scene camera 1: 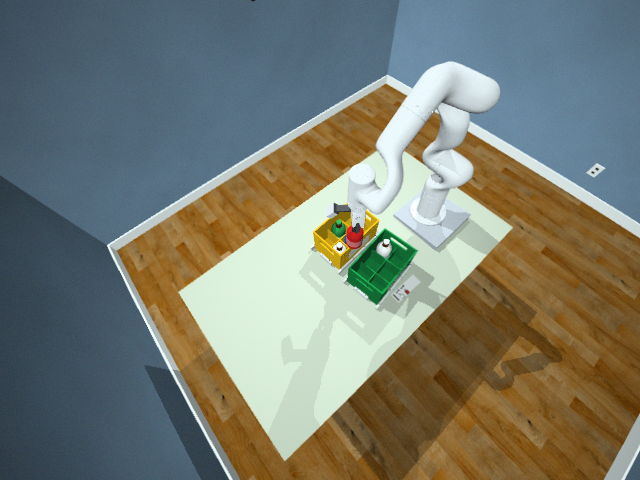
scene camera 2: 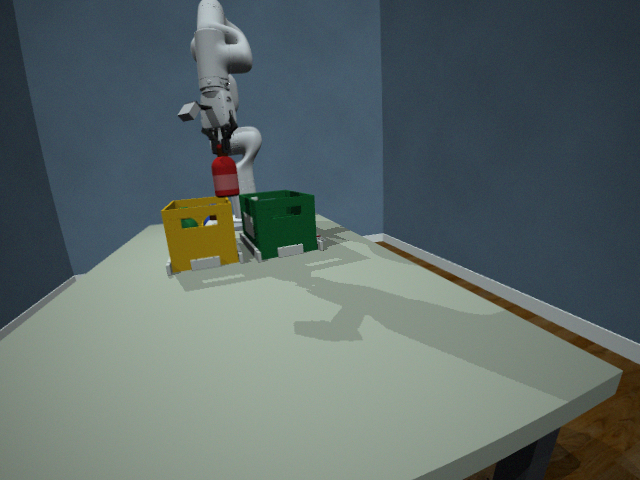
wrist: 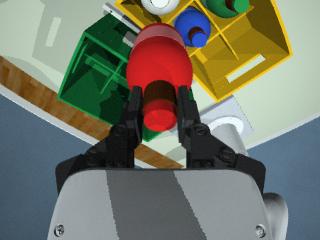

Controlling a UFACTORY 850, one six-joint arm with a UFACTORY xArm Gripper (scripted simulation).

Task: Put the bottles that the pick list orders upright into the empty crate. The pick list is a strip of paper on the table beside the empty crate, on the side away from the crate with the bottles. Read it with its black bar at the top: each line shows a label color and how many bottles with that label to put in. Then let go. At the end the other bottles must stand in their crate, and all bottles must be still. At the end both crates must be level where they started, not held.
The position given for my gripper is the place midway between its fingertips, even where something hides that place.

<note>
In view: my gripper (wrist: 160, 98), a red bottle (scene camera 2: 225, 178), a green crate (scene camera 2: 296, 224) and a yellow crate (scene camera 2: 187, 244).
The red bottle shows as well in the wrist view (wrist: 159, 62). The green crate also shows in the wrist view (wrist: 82, 89). The yellow crate shows as well in scene camera 1 (scene camera 1: 324, 240).
</note>
